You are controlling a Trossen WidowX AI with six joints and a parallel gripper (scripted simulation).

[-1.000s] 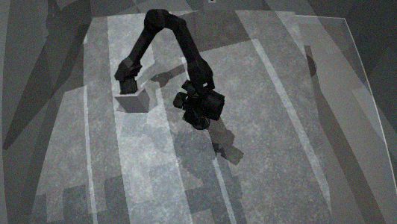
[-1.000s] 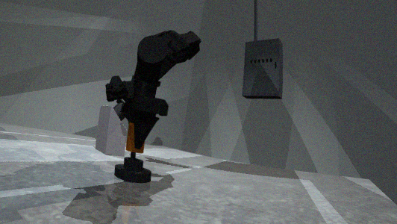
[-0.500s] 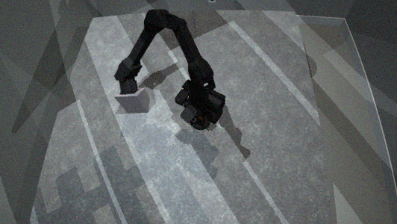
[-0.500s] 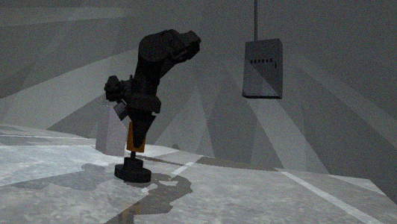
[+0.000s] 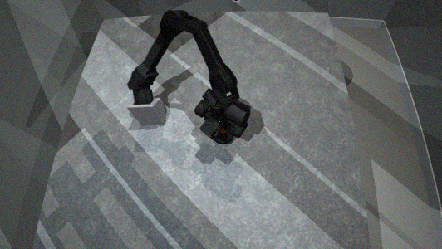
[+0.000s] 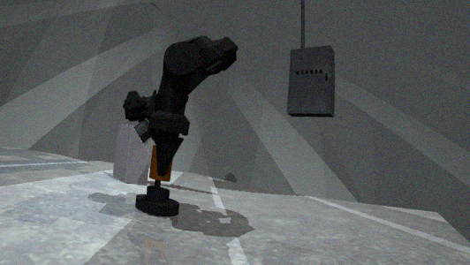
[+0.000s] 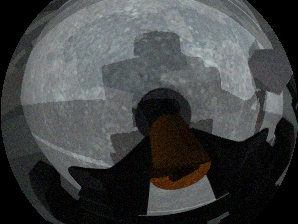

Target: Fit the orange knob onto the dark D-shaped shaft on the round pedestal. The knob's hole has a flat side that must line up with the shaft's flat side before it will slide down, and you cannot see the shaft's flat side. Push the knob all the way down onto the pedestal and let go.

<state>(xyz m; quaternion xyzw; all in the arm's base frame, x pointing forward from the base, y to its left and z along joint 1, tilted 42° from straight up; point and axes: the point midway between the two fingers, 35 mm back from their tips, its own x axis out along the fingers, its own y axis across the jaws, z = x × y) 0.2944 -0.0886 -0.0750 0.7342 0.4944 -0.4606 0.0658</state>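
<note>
Now: the knob 2 cm above my gripper tip. Round my gripper tip: dark pedestal: 4 cm below.
</note>
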